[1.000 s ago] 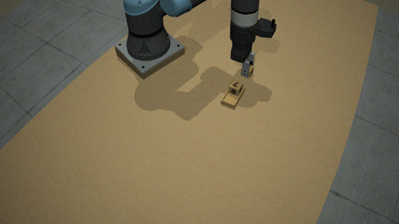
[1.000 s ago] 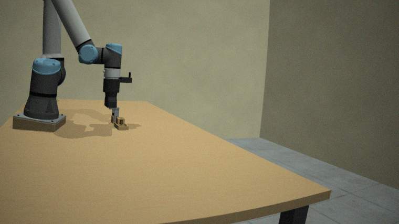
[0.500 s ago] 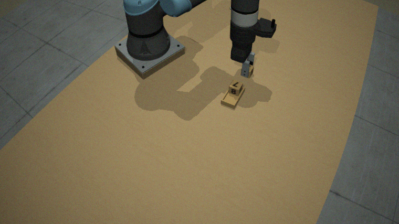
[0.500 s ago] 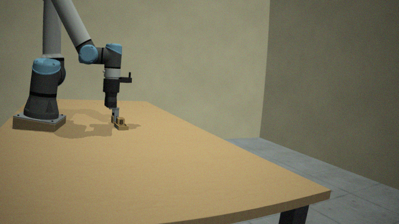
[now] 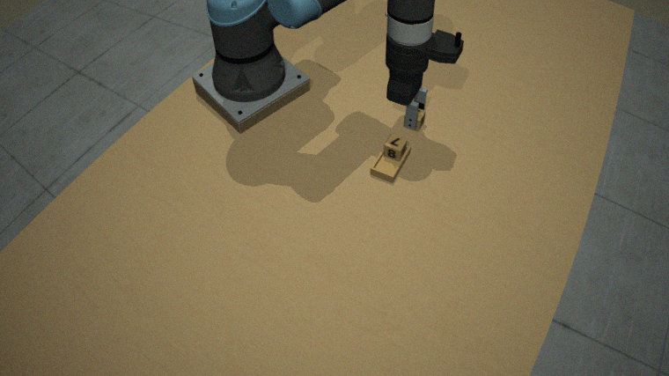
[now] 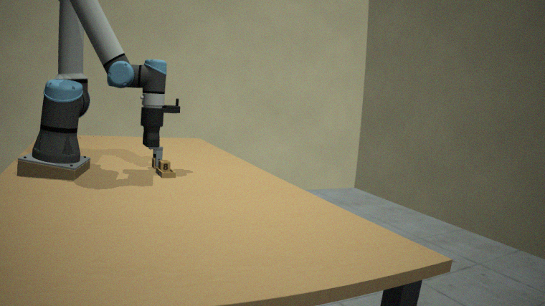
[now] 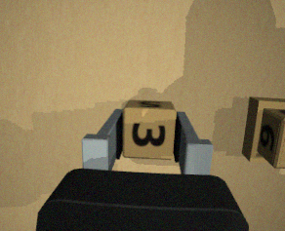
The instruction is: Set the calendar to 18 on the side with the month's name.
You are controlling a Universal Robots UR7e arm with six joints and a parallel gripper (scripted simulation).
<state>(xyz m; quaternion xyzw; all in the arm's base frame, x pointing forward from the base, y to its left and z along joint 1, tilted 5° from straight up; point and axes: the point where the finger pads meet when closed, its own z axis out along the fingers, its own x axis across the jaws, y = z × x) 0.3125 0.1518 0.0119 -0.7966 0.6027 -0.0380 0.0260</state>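
The wooden tray lies 30 mm ahead of my hand, 110 mm to the right of it and 20 mm below it.
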